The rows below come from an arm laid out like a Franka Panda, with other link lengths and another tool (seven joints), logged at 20 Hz.
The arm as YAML. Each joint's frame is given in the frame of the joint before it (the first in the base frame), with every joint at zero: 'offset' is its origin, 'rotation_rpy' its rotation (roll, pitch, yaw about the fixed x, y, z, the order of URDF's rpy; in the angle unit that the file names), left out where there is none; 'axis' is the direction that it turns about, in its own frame. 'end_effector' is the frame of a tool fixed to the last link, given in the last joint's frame.
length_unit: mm
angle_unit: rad
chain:
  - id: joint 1
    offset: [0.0, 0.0, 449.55]
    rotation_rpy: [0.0, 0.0, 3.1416]
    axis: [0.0, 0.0, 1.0]
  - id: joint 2
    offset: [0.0, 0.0, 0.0]
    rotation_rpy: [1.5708, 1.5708, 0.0]
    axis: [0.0, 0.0, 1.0]
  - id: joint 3
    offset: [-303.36, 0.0, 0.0]
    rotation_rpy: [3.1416, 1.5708, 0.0]
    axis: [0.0, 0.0, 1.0]
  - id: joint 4
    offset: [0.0, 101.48, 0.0]
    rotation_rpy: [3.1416, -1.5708, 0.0]
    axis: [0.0, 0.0, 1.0]
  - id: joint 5
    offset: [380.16, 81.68, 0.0]
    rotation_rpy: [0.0, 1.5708, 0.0]
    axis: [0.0, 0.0, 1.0]
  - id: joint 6
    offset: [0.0, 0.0, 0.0]
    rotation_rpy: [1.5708, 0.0, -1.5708]
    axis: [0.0, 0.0, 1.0]
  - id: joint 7
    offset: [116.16, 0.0, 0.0]
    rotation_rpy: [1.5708, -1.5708, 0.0]
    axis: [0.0, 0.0, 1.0]
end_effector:
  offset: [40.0, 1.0, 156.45]
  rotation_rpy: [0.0, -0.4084, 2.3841]
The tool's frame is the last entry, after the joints.
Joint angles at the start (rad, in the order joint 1, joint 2, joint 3, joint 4, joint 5, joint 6, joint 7): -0.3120 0.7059 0.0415 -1.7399 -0.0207 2.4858 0.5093
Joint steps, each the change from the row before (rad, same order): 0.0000 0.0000 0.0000 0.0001 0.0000 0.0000 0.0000; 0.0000 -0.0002 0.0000 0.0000 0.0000 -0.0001 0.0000; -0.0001 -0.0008 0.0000 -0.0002 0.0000 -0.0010 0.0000; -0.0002 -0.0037 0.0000 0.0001 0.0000 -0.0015 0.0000; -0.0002 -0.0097 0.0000 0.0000 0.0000 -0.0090 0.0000; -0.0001 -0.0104 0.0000 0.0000 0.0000 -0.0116 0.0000; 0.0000 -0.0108 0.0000 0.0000 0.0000 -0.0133 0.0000; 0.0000 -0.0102 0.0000 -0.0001 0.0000 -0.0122 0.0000; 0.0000 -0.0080 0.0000 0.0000 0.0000 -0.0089 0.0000; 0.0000 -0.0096 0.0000 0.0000 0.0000 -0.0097 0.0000; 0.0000 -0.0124 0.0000 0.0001 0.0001 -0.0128 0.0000
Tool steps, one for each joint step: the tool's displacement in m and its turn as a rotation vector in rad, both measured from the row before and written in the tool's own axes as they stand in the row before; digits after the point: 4 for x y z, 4 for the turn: 0.0000 0.0000 0.0000 -0.0001 0.0000 0.0000; -0.0001 0.0000 -0.0001 -0.0001 0.0000 0.0000; -0.0002 -0.0001 -0.0003 0.0004 0.0001 -0.0001; -0.0012 0.0007 -0.0021 -0.0019 -0.0007 0.0010; -0.0026 0.0009 -0.0051 -0.0005 -0.0006 0.0003; -0.0026 0.0007 -0.0053 0.0012 -0.0002 -0.0006; -0.0025 0.0005 -0.0055 0.0023 0.0001 -0.0012; -0.0024 0.0004 -0.0052 0.0019 0.0001 -0.0010; -0.0019 0.0004 -0.0042 0.0009 -0.0001 -0.0005; -0.0024 0.0006 -0.0051 0.0002 -0.0004 -0.0002; -0.0030 0.0006 -0.0066 0.0004 -0.0004 -0.0002
